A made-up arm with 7 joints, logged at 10 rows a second.
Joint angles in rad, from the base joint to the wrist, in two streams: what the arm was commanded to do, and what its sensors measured. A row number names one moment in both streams.
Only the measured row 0 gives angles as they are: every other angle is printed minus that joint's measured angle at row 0.
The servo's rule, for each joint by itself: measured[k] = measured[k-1] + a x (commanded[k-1-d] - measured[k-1]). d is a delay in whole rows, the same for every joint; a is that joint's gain. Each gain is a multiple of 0.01, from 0.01 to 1. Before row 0 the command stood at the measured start. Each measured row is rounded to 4 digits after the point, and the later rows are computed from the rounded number. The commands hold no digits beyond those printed.
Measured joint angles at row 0:
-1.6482, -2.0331, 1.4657, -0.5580, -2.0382, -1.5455, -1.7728
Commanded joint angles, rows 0 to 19:
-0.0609, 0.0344, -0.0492, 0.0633, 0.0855, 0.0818, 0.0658
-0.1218, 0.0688, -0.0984, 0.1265, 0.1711, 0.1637, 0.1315
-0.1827, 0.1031, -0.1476, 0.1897, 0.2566, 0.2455, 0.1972
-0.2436, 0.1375, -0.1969, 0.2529, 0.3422, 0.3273, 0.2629
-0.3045, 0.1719, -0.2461, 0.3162, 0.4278, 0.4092, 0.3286
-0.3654, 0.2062, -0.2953, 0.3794, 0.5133, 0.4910, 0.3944
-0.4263, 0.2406, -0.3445, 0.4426, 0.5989, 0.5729, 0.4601
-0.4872, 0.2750, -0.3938, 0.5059, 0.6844, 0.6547, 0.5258
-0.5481, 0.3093, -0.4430, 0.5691, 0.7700, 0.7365, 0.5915
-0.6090, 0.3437, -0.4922, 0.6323, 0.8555, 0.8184, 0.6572
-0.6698, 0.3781, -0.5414, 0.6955, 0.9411, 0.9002, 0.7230
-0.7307, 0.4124, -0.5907, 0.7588, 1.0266, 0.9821, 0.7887
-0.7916, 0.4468, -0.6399, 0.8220, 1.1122, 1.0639, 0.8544
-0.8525, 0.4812, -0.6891, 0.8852, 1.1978, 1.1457, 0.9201
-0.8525, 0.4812, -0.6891, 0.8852, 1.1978, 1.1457, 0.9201
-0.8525, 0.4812, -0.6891, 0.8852, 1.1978, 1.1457, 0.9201
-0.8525, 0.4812, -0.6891, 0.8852, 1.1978, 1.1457, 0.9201
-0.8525, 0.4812, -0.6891, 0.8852, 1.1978, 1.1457, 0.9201
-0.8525, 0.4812, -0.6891, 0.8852, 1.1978, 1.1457, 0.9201
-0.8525, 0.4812, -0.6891, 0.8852, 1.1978, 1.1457, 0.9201
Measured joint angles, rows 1 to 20:
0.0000, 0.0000, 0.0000, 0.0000, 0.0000, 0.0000, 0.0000
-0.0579, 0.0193, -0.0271, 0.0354, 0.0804, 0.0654, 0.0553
-0.1186, 0.0470, -0.0663, 0.0864, 0.1657, 0.1440, 0.1193
-0.1795, 0.0784, -0.1110, 0.1442, 0.2511, 0.2252, 0.1847
-0.2404, 0.1115, -0.1582, 0.2051, 0.3367, 0.3069, 0.2504
-0.3013, 0.1453, -0.2065, 0.2673, 0.4223, 0.3887, 0.3161
-0.3622, 0.1794, -0.2553, 0.3301, 0.5078, 0.4705, 0.3819
-0.4231, 0.2137, -0.3044, 0.3931, 0.5934, 0.5524, 0.4476
-0.4840, 0.2480, -0.3536, 0.4563, 0.6789, 0.6342, 0.5133
-0.5449, 0.2823, -0.4028, 0.5195, 0.7645, 0.7160, 0.5790
-0.6058, 0.3167, -0.4520, 0.5827, 0.8500, 0.7979, 0.6447
-0.6666, 0.3511, -0.5012, 0.6459, 0.9356, 0.8797, 0.7105
-0.7275, 0.3854, -0.5504, 0.7091, 1.0211, 0.9616, 0.7762
-0.7884, 0.4198, -0.5996, 0.7723, 1.1067, 1.0434, 0.8419
-0.8493, 0.4542, -0.6488, 0.8355, 1.1923, 1.1252, 0.9076
-0.8523, 0.4693, -0.6710, 0.8633, 1.1975, 1.1416, 0.9181
-0.8525, 0.4760, -0.6810, 0.8756, 1.1978, 1.1449, 0.9198
-0.8525, 0.4789, -0.6855, 0.8810, 1.1978, 1.1455, 0.9201
-0.8525, 0.4802, -0.6875, 0.8834, 1.1978, 1.1457, 0.9201
-0.8525, 0.4808, -0.6884, 0.8844, 1.1978, 1.1457, 0.9201
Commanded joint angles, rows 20 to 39:
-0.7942, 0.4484, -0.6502, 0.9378, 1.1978, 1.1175, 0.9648
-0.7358, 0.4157, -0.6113, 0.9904, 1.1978, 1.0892, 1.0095
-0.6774, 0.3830, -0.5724, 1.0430, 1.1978, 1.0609, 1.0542
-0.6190, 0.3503, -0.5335, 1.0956, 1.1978, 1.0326, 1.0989
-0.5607, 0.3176, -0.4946, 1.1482, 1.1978, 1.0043, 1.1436
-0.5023, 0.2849, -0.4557, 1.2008, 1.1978, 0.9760, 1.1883
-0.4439, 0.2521, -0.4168, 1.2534, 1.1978, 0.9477, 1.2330
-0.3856, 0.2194, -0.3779, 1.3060, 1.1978, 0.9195, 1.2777
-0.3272, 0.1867, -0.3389, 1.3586, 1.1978, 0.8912, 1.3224
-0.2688, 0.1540, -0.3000, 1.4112, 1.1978, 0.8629, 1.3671
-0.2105, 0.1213, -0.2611, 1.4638, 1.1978, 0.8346, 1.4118
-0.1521, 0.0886, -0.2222, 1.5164, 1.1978, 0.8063, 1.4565
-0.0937, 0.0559, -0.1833, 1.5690, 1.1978, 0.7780, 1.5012
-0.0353, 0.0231, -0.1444, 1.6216, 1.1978, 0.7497, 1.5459
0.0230, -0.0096, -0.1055, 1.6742, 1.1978, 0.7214, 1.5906
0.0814, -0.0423, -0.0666, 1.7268, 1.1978, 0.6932, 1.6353
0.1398, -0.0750, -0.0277, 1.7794, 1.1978, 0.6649, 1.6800
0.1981, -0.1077, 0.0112, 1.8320, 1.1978, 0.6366, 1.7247
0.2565, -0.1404, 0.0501, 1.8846, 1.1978, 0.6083, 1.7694
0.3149, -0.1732, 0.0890, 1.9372, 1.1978, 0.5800, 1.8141
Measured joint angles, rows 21 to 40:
-0.8525, 0.4810, -0.6888, 0.8848, 1.1978, 1.1457, 0.9201
-0.7971, 0.4627, -0.6676, 0.9145, 1.1978, 1.1231, 0.9576
-0.7389, 0.4364, -0.6366, 0.9570, 1.1978, 1.0960, 1.0012
-0.6805, 0.4065, -0.6013, 1.0052, 1.1978, 1.0679, 1.0457
-0.6221, 0.3750, -0.5640, 1.0558, 1.1978, 1.0397, 1.0904
-0.5638, 0.3429, -0.5258, 1.1075, 1.1978, 1.0114, 1.1351
-0.5054, 0.3104, -0.4872, 1.1597, 1.1978, 0.9831, 1.1798
-0.4470, 0.2778, -0.4485, 1.2122, 1.1978, 0.9548, 1.2245
-0.3887, 0.2451, -0.4097, 1.2647, 1.1978, 0.9266, 1.2692
-0.3303, 0.2124, -0.3708, 1.3173, 1.1978, 0.8983, 1.3139
-0.2719, 0.1797, -0.3319, 1.3699, 1.1978, 0.8700, 1.3586
-0.2136, 0.1470, -0.2930, 1.4225, 1.1978, 0.8417, 1.4033
-0.1552, 0.1143, -0.2541, 1.4751, 1.1978, 0.8134, 1.4480
-0.0968, 0.0816, -0.2152, 1.5277, 1.1978, 0.7851, 1.4927
-0.0384, 0.0488, -0.1763, 1.5803, 1.1978, 0.7568, 1.5374
0.0199, 0.0161, -0.1374, 1.6329, 1.1978, 0.7285, 1.5821
0.0783, -0.0166, -0.0985, 1.6855, 1.1978, 0.7003, 1.6268
0.1367, -0.0493, -0.0596, 1.7381, 1.1978, 0.6720, 1.6715
0.1950, -0.0820, -0.0207, 1.7907, 1.1978, 0.6437, 1.7162
0.2534, -0.1147, 0.0182, 1.8433, 1.1978, 0.6154, 1.7609

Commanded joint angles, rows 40 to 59:
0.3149, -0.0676, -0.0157, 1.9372, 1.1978, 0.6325, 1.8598
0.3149, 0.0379, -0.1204, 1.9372, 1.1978, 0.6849, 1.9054
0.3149, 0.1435, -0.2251, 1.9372, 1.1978, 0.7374, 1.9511
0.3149, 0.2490, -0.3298, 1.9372, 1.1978, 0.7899, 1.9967
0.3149, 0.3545, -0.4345, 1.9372, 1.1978, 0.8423, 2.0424
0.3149, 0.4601, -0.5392, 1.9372, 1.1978, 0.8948, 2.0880
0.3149, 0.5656, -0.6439, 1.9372, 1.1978, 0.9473, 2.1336
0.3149, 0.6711, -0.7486, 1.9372, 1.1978, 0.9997, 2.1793
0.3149, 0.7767, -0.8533, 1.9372, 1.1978, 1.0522, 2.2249
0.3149, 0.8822, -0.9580, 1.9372, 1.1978, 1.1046, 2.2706
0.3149, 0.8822, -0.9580, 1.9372, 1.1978, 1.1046, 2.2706
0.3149, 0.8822, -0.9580, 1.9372, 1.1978, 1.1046, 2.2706
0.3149, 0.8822, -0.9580, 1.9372, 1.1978, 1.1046, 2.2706
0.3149, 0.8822, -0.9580, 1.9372, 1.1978, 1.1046, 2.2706
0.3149, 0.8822, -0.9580, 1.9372, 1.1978, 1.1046, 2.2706
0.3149, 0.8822, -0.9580, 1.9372, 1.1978, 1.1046, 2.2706
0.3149, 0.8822, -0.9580, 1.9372, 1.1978, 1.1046, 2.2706
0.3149, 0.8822, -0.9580, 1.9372, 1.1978, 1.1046, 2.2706
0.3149, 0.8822, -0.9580, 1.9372, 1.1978, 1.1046, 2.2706
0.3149, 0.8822, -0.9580, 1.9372, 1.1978, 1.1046, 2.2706
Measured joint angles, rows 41 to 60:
0.3118, -0.1475, 0.0571, 1.8959, 1.1978, 0.5871, 1.8056
0.3147, -0.1028, 0.0171, 1.9190, 1.1978, 0.6234, 1.8511
0.3149, -0.0240, -0.0585, 1.9292, 1.1978, 0.6726, 1.8967
0.3149, 0.0698, -0.1501, 1.9337, 1.1978, 0.7244, 1.9424
0.3149, 0.1702, -0.2489, 1.9357, 1.1978, 0.7768, 1.9880
0.3149, 0.2734, -0.3510, 1.9365, 1.1978, 0.8292, 2.0337
0.3149, 0.3780, -0.4545, 1.9369, 1.1978, 0.8817, 2.0793
0.3149, 0.4831, -0.5587, 1.9371, 1.1978, 0.9342, 2.1249
0.3149, 0.5884, -0.6631, 1.9372, 1.1978, 0.9866, 2.1706
0.3149, 0.6938, -0.7677, 1.9372, 1.1978, 1.0391, 2.2162
0.3149, 0.7993, -0.8724, 1.9372, 1.1978, 1.0915, 2.2619
0.3149, 0.8457, -0.9195, 1.9372, 1.1978, 1.1020, 2.2692
0.3149, 0.8661, -0.9407, 1.9372, 1.1978, 1.1041, 2.2704
0.3149, 0.8751, -0.9502, 1.9372, 1.1978, 1.1045, 2.2706
0.3149, 0.8791, -0.9545, 1.9372, 1.1978, 1.1046, 2.2706
0.3149, 0.8808, -0.9564, 1.9372, 1.1978, 1.1046, 2.2706
0.3149, 0.8816, -0.9573, 1.9372, 1.1978, 1.1046, 2.2706
0.3149, 0.8819, -0.9577, 1.9372, 1.1978, 1.1046, 2.2706
0.3149, 0.8821, -0.9579, 1.9372, 1.1978, 1.1046, 2.2706
0.3149, 0.8822, -0.9580, 1.9372, 1.1978, 1.1046, 2.2706

